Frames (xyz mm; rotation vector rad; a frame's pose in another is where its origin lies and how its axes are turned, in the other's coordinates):
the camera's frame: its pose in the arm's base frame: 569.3 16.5 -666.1 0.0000 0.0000 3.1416
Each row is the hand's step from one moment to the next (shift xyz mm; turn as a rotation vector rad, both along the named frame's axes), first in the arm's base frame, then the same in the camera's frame.
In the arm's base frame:
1: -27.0 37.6 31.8 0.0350 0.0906 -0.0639
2: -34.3 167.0 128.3 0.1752 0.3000 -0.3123
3: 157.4 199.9 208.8 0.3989 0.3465 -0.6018
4: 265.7 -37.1 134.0 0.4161 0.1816 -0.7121
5: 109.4 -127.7 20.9 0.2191 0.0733 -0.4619
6: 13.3 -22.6 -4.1 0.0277 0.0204 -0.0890
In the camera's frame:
1: 27.0 -37.6 31.8 -0.0350 -0.0906 -0.0639
2: 34.3 -167.0 128.3 -0.1752 -0.3000 -0.3123
3: -157.4 -199.9 208.8 -0.3989 -0.3465 -0.6018
4: -265.7 37.1 134.0 -0.4161 -0.1816 -0.7121
5: -109.4 127.7 20.9 -0.2191 -0.0733 -0.4619
6: -13.3 22.6 -4.1 -0.0277 -0.0204 -0.0890

